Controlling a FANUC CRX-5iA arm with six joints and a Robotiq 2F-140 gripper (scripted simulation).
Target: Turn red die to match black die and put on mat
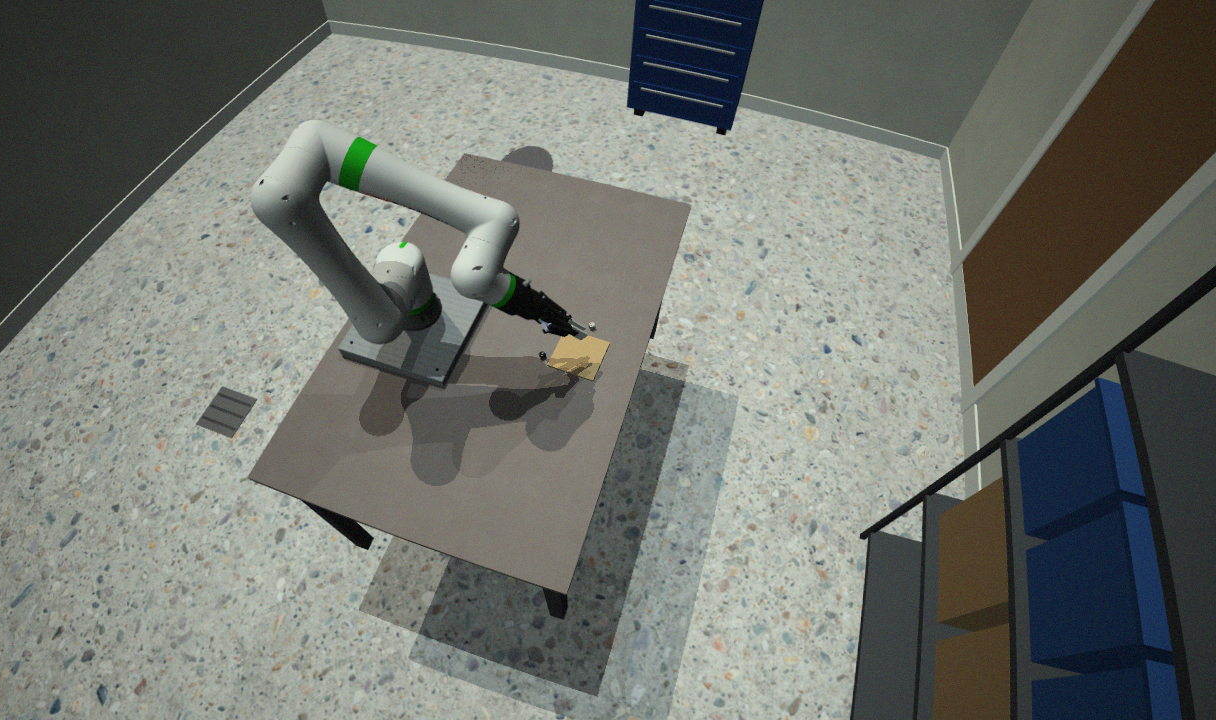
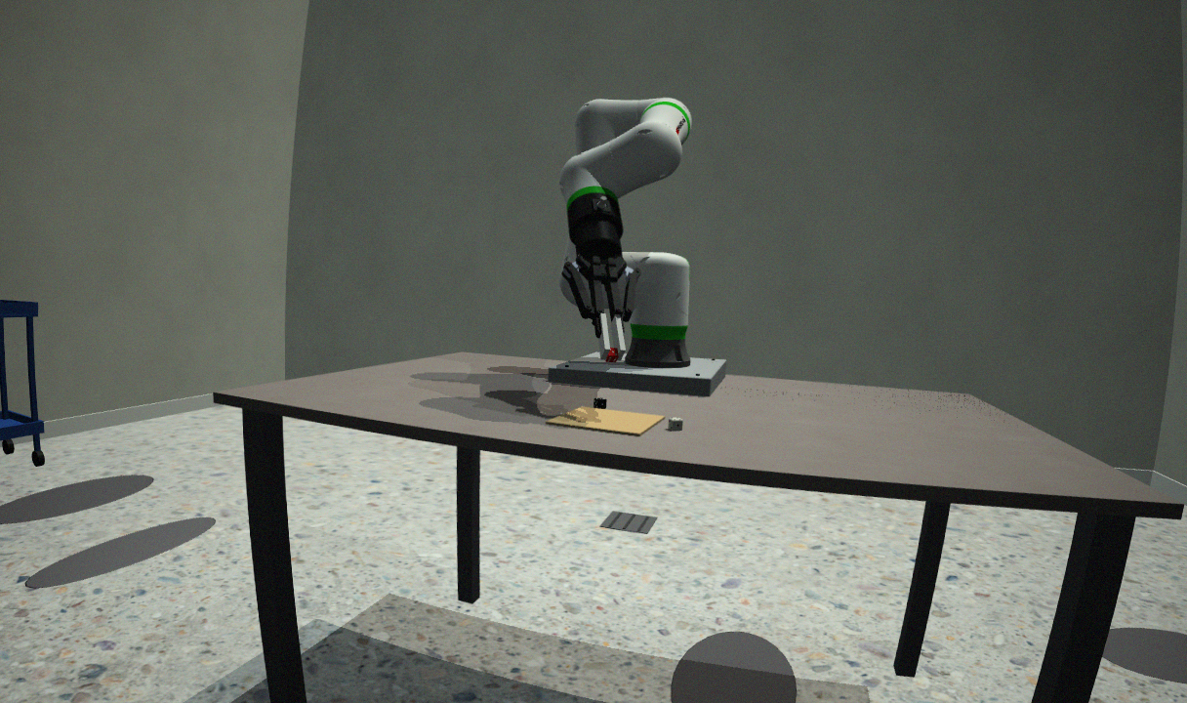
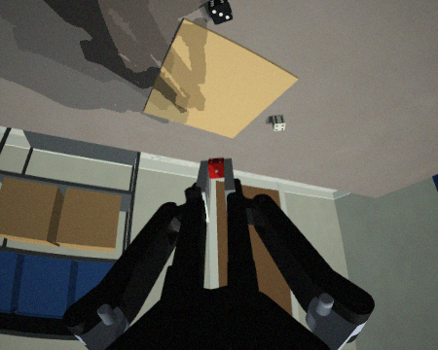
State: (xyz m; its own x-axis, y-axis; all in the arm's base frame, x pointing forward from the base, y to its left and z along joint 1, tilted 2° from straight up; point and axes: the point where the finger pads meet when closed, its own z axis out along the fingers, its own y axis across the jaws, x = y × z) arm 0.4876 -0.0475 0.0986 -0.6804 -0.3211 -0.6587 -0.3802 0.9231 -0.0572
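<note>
Now: the red die 1 cm ahead of my hand and 3 cm below it. The rest, counted from my hand: tan mat 1 cm ahead, 12 cm below; white die 3 cm ahead, 10 cm to the left, 12 cm below; black die 9 cm behind, 2 cm to the right, 12 cm below.
</note>
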